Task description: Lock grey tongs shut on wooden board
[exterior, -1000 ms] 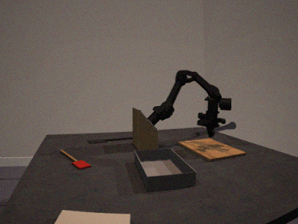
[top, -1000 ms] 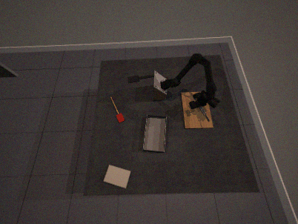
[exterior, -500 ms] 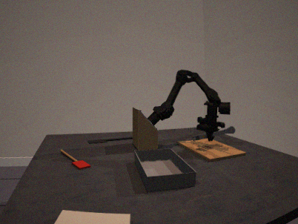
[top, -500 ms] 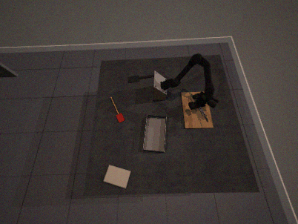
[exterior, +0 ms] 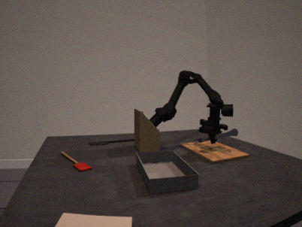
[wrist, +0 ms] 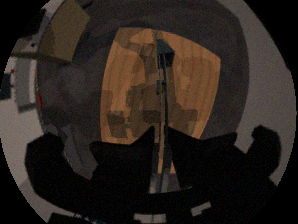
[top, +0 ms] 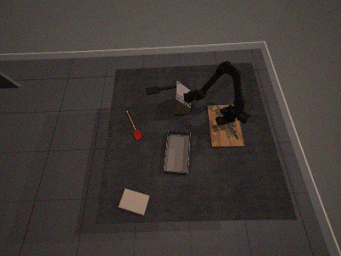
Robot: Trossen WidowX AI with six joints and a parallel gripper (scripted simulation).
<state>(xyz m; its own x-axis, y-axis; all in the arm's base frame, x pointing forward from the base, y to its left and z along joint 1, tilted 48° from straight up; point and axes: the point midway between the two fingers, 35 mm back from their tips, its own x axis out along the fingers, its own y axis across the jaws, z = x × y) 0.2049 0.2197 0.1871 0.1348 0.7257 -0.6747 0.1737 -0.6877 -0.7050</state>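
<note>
The wooden board lies 4 cm below my gripper tip. The rest, counted from my gripper tip: dark spatula 48 cm to the right, 41 cm behind, 4 cm below; roasting tin 40 cm to the right, 19 cm ahead, 2 cm below; red spatula 73 cm to the right, 5 cm behind, 4 cm below.
</note>
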